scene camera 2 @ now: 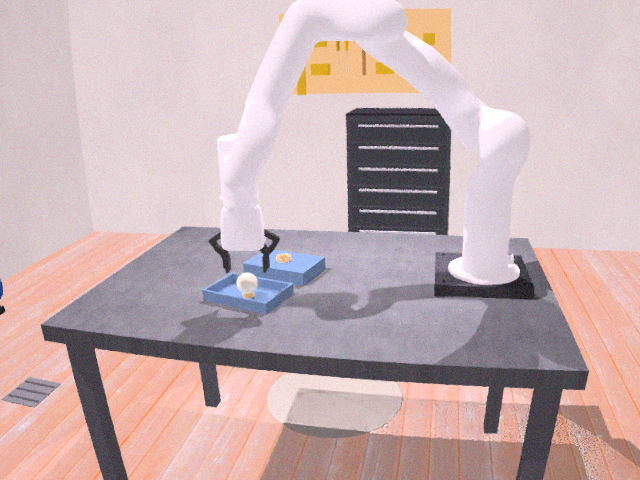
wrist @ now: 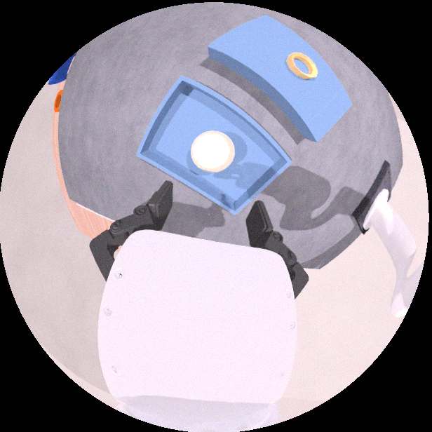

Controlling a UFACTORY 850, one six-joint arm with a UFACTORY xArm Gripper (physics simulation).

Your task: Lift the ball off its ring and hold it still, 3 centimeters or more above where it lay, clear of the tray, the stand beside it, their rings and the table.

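Note:
A cream-white ball (scene camera 2: 247, 284) (wrist: 212, 151) rests on its ring (scene camera 2: 248, 295) inside the blue tray (scene camera 2: 266, 305) (wrist: 165, 170). The ball hides the ring in the wrist view. The blue stand (scene camera 2: 309, 268) (wrist: 250, 42) is beside the tray, with a yellow ring (scene camera 2: 283, 257) (wrist: 289, 67) lying bare on its top. My gripper (scene camera 2: 246, 263) (wrist: 212, 201) is open and empty, fingers pointing down. In the scene view its fingertips appear above the ball's level, near the tray's far side. In the wrist view the ball lies ahead of the gap between the fingers, outside it.
The tray and the stand are on the dark grey table (scene camera 2: 387, 330) (wrist: 110, 100), with a narrow gap between them. The arm's black base plate (scene camera 2: 483, 289) (wrist: 362, 220) is at the right of the table. A dark drawer cabinet (scene camera 2: 398, 160) is behind the table.

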